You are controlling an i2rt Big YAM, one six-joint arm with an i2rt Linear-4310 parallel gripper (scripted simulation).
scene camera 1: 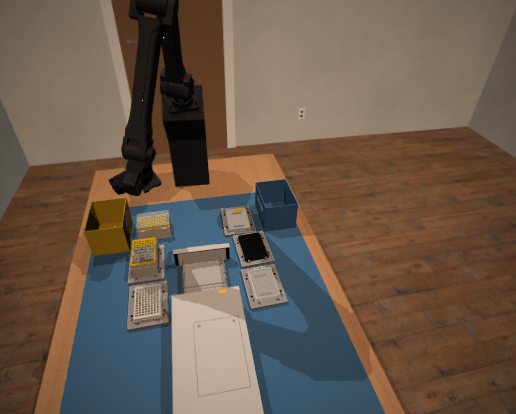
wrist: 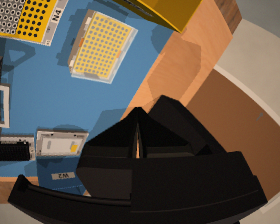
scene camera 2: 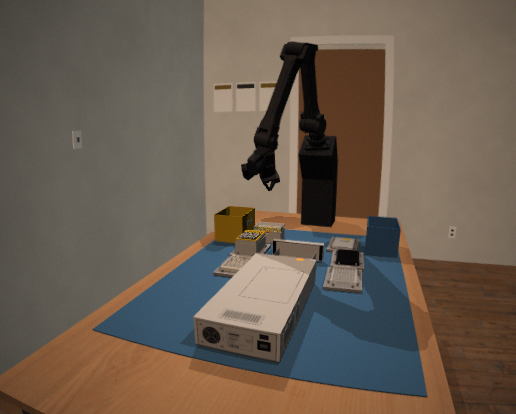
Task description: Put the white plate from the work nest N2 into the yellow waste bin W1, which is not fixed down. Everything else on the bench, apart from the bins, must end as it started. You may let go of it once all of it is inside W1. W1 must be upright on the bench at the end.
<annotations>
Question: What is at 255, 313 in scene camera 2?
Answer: A white instrument.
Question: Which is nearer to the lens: the blue bin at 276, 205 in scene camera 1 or the yellow waste bin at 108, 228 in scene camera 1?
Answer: The yellow waste bin.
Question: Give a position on a yellow waste bin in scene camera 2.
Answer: At 231, 222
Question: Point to a white plate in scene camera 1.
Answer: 263, 284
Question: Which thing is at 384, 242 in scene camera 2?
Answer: A blue bin.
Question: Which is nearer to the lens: the white instrument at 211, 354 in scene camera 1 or the blue bin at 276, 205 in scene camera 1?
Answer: The white instrument.
</annotations>
